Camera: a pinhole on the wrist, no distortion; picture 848 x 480 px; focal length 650.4 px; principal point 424.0 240.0 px. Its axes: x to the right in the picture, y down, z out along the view. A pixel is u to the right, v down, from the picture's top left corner.
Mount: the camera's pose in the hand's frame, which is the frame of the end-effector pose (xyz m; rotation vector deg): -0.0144 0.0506 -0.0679 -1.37 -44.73 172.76
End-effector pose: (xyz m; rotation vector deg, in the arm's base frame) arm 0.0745 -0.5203 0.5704 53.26 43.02 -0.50
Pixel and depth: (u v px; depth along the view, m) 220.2 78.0 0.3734
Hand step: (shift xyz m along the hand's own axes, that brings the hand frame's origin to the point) 0.0965 -0.0527 0.3046
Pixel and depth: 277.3 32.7 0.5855
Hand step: 0.1091 -0.0742 0.5356
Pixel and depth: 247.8 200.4 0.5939
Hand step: 0.1344 -0.2106 0.4702
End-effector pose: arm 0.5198 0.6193 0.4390 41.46 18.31 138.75
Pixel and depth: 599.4 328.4 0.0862
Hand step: -0.0398 -0.0008 0.0016
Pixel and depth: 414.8 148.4 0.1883
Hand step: -0.0152 -0.0176 0.1096
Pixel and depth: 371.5 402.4 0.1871
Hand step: -0.0044 -0.0814 0.0731
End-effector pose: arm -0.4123 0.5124 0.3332 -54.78 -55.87 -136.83
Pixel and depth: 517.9 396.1 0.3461
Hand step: -0.0737 -0.1884 0.1940
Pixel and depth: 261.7 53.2 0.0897
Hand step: 0.0066 0.0289 0.0232
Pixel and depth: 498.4 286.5 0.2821
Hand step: -0.0532 -0.1029 0.1687
